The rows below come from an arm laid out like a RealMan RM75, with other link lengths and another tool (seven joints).
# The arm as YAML. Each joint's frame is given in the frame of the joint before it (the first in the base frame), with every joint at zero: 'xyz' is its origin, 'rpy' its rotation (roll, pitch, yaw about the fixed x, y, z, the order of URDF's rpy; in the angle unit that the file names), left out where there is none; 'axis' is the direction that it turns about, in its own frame. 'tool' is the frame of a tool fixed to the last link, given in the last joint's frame.
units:
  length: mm
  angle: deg
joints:
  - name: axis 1
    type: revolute
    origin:
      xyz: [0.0, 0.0, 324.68]
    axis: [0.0, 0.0, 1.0]
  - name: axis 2
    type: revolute
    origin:
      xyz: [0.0, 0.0, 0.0]
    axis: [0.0, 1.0, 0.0]
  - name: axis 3
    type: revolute
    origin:
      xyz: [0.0, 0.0, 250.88]
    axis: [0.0, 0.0, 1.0]
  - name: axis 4
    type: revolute
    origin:
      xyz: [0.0, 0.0, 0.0]
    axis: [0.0, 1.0, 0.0]
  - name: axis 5
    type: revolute
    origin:
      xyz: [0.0, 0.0, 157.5]
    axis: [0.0, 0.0, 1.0]
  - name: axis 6
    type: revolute
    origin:
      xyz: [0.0, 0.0, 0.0]
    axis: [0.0, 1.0, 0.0]
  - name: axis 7
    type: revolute
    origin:
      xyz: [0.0, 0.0, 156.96]
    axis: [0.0, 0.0, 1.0]
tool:
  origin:
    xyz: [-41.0, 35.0, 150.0]
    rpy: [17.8, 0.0, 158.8]
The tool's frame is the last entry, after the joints.
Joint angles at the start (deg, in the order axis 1, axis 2, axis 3, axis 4, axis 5, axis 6, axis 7): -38.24 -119.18 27.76 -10.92 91.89 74.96 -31.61
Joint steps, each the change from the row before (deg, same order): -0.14 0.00 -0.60 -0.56 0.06 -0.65 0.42; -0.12 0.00 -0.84 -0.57 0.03 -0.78 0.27; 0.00 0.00 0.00 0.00 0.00 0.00 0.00; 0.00 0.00 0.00 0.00 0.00 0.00 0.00; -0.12 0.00 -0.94 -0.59 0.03 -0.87 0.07; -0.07 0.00 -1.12 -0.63 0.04 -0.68 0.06; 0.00 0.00 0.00 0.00 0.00 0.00 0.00; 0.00 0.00 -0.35 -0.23 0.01 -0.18 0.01; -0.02 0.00 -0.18 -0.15 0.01 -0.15 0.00; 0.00 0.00 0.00 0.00 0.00 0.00 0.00; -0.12 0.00 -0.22 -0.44 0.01 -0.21 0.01; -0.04 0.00 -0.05 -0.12 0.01 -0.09 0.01
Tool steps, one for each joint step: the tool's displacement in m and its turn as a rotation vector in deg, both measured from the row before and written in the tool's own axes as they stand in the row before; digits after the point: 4 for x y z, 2 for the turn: 0.0008 0.0019 0.0006 -0.51 -0.03 -0.17; 0.0000 0.0029 0.0005 -0.74 -0.24 -0.37; 0.0000 0.0000 0.0000 0.00 0.00 0.00; 0.0000 0.0000 0.0000 0.00 0.00 0.00; -0.0002 0.0031 0.0006 -0.83 -0.34 -0.60; -0.0014 0.0026 0.0009 -0.76 -0.62 -0.65; 0.0000 0.0000 0.0000 0.00 0.00 0.00; -0.0004 0.0006 0.0003 -0.22 -0.22 -0.25; 0.0000 0.0003 0.0002 -0.13 -0.08 -0.17; 0.0000 0.0000 0.0000 0.00 0.00 0.00; 0.0006 -0.0006 0.0010 -0.05 -0.08 -0.40; 0.0003 -0.0001 0.0002 -0.02 0.02 -0.10
